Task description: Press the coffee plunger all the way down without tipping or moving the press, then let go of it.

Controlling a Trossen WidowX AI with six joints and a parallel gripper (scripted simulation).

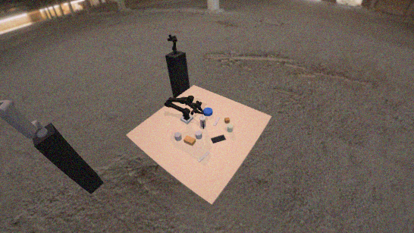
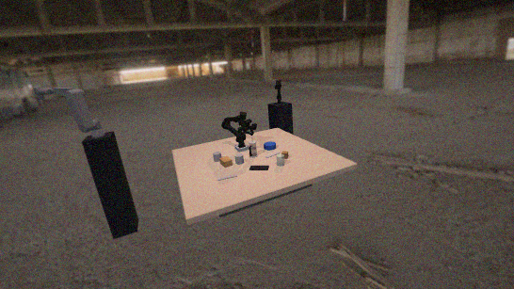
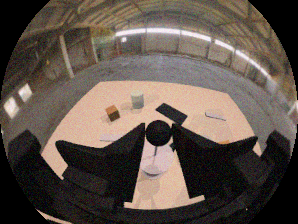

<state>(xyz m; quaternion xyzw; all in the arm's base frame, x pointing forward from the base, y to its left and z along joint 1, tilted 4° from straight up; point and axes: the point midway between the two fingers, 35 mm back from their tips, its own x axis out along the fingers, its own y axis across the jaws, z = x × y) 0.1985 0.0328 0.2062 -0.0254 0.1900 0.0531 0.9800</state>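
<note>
Right now the coffee press is 11 cm below my gripper tip and 1 cm to the right of it. The rest, counted from my gripper tip: orange block: 27 cm to the right, 19 cm below, 1 cm ahead; then black flat slab: 25 cm ahead, 21 cm below, 7 cm to the right; then blue disc: 21 cm to the left, 20 cm below, 10 cm behind.
</note>
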